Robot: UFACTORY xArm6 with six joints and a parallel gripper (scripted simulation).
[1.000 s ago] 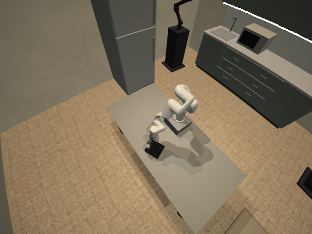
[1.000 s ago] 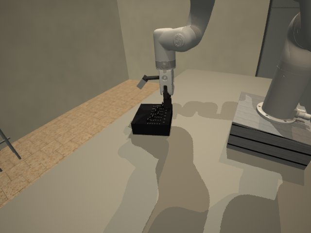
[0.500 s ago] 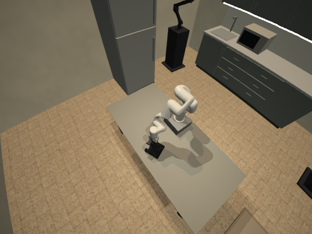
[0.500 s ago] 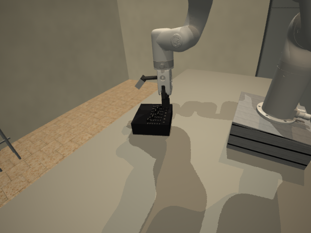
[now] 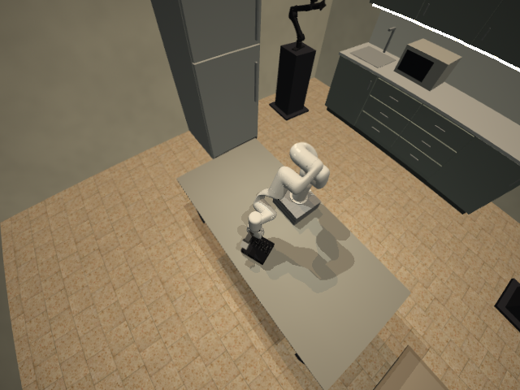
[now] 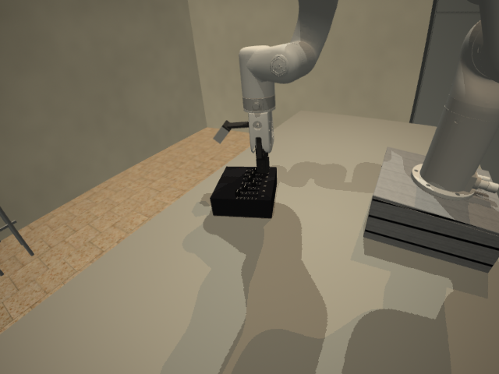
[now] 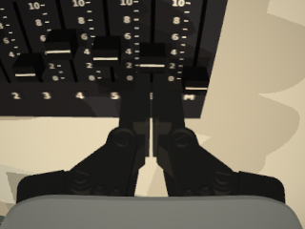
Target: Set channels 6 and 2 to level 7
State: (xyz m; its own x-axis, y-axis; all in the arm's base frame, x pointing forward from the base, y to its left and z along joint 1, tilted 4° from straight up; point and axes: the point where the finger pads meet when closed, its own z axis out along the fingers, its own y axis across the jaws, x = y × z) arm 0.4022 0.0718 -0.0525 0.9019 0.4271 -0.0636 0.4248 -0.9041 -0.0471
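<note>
My hand is 10 mm past the channel 2 fader cap, 90 mm to the right of it and 10 mm above it. From my hand the other things lie so: channel 6 fader cap: 20 mm ahead, 10 mm to the left, 10 mm below; then channel 1 fader cap: 120 mm to the left, 10 mm below.
</note>
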